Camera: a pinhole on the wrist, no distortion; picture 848 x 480 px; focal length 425.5 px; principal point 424.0 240.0 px. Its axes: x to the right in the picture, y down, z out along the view. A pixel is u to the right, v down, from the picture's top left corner.
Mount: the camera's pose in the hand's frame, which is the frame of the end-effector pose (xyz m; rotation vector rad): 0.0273 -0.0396 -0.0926 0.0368 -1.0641 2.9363
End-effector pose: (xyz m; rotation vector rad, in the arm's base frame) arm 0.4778 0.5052 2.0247 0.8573 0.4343 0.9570
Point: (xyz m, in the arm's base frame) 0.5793 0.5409 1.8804
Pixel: 246 428
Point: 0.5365 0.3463 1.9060
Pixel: 746 292
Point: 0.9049 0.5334 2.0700
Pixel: 194 82
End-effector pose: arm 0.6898 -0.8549 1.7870 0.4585 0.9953 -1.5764
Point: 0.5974 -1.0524 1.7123
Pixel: outside the picture
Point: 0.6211 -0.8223 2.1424
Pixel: outside the picture
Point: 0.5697 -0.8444 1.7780
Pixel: 403 340
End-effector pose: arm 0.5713 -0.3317 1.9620 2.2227 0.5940 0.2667
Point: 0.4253 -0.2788 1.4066
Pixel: 522 328
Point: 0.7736 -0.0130 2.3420
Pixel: behind the camera
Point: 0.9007 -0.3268 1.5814
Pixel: 188 57
